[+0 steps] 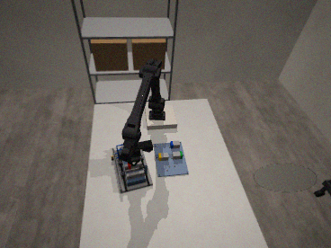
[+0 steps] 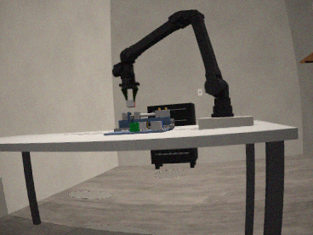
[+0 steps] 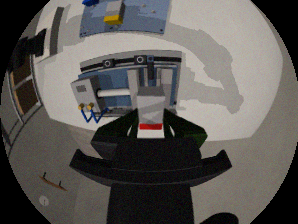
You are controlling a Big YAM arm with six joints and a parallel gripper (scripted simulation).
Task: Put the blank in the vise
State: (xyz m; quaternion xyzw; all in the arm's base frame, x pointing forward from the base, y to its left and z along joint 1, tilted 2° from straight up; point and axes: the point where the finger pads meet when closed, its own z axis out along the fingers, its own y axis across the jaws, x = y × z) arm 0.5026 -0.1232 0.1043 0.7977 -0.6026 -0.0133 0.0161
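The red-ended blank is 20 mm below my hand. The rest, counted from my hand: yellow-ended blank 170 mm to the left, 140 mm behind, 130 mm below; green-ended blank 260 mm to the left, 160 mm behind, 130 mm below; blue plate 220 mm to the left, 160 mm below, 150 mm behind.
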